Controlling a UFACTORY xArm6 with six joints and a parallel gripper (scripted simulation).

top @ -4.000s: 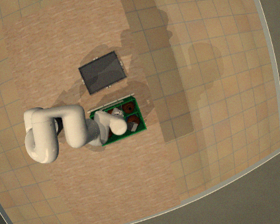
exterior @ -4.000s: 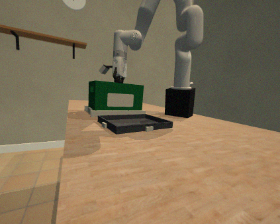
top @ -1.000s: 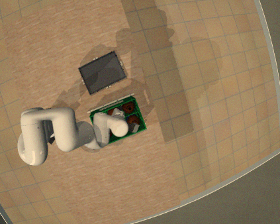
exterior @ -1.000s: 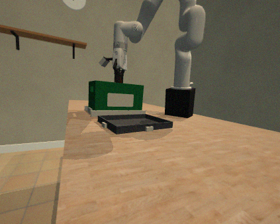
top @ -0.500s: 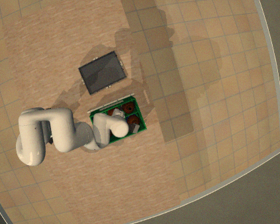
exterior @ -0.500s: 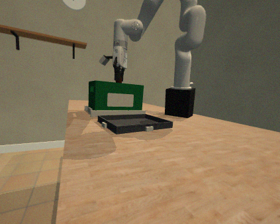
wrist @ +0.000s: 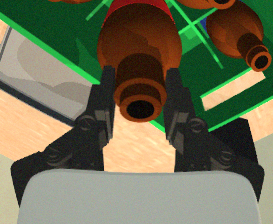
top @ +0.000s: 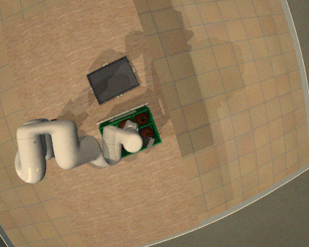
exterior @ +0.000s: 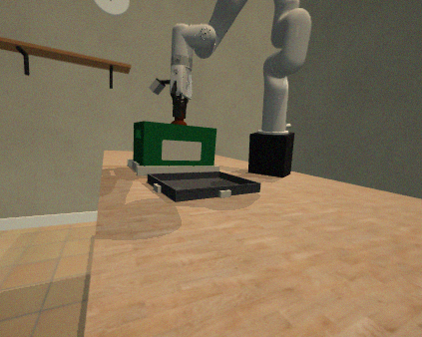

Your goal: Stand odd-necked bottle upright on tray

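The brown bottle is 7 cm below my hand. From my hand the other things lie so: tray 4 cm ahead, 25 cm to the left, 21 cm below; then green crate 4 cm to the right, 14 cm below.
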